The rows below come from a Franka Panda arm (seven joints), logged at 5 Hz.
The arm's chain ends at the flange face. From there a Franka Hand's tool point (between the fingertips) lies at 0.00 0.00 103.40 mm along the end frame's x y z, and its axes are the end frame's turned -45 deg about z.
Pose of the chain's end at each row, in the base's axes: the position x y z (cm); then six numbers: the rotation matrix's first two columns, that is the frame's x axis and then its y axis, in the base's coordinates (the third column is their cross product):
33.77 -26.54 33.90 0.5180 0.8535 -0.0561 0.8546 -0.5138 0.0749
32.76 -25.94 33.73 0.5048 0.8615 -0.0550 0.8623 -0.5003 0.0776
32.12 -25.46 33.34 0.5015 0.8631 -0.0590 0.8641 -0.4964 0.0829
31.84 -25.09 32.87 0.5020 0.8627 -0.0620 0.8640 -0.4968 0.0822
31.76 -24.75 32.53 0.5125 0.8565 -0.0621 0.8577 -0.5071 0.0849
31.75 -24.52 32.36 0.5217 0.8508 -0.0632 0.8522 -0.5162 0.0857
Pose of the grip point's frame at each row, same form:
34.13 -27.44 23.61 -0.2380 0.9668 -0.0926 0.9706 0.2402 0.0133
33.17 -26.84 23.44 -0.2528 0.9629 -0.0938 0.9667 0.2554 0.0160
32.56 -26.42 23.05 -0.2564 0.9613 -0.1003 0.9656 0.2593 0.0169
32.25 -26.07 22.58 -0.2560 0.9613 -0.1020 0.9659 0.2587 0.0143
32.19 -25.75 22.25 -0.2441 0.9642 -0.1039 0.9689 0.2471 0.0161
32.17 -25.54 22.08 -0.2337 0.9666 -0.1053 0.9715 0.2366 0.0159

